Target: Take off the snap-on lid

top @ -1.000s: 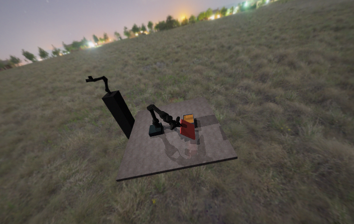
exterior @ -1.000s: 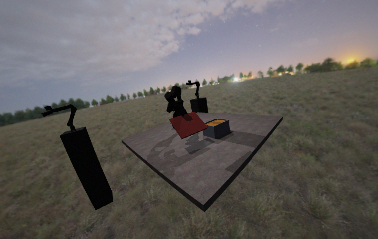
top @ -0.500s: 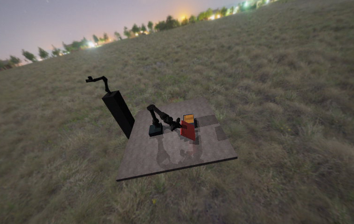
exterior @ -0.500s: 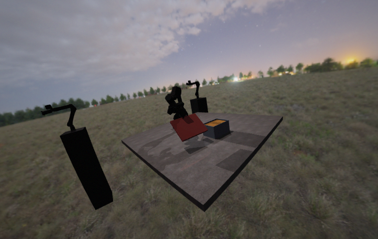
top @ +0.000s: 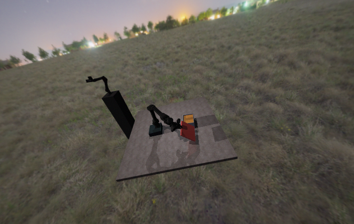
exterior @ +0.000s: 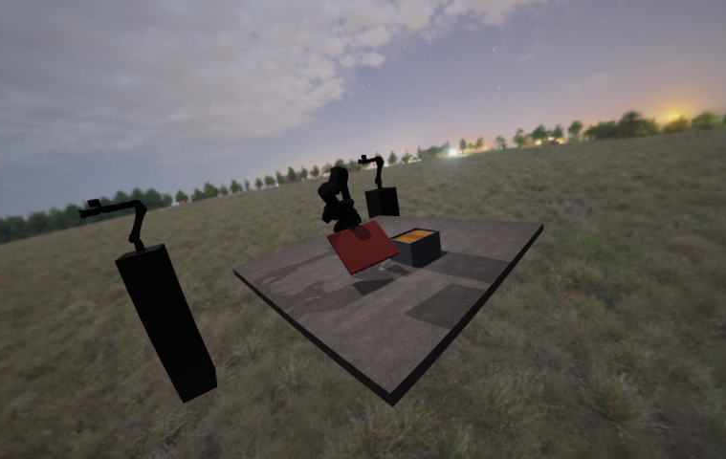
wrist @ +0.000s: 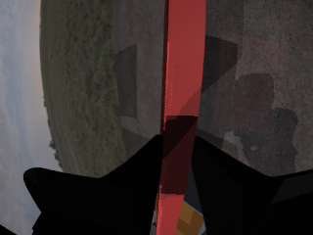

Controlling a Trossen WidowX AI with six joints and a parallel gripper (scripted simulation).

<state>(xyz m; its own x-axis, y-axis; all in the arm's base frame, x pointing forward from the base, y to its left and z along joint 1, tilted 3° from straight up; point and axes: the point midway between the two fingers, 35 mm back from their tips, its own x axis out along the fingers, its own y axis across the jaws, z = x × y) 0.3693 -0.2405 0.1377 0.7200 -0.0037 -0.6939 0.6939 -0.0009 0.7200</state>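
My gripper tip is 70 mm short of the red lid and 50 mm above it. The rest, counted from my gripper tip: grey storage box 70 mm ahead, 270 mm to the left, 150 mm below.
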